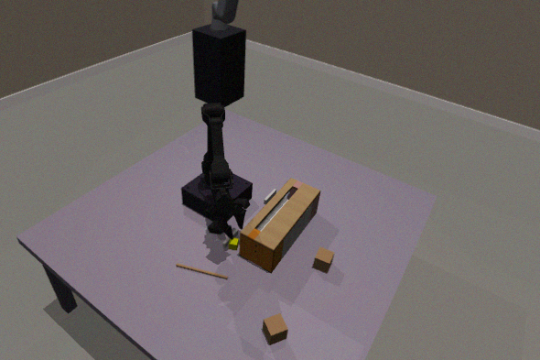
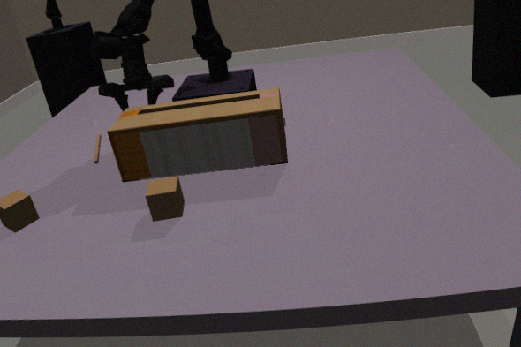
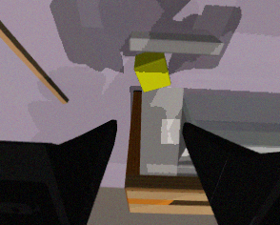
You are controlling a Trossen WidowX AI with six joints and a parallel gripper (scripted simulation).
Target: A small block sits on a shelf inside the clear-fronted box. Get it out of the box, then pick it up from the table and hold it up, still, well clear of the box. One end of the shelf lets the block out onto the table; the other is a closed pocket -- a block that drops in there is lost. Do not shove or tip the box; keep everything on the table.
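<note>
Right now my gripper tip is 20 mm past the small yellow block and 70 mm above it. From my gripper tip the other things lie so: thin wooden stick: 30 mm behind, 160 mm to the right, 80 mm below; then long tan box: 50 mm ahead, 170 mm to the left, 20 mm below.
</note>
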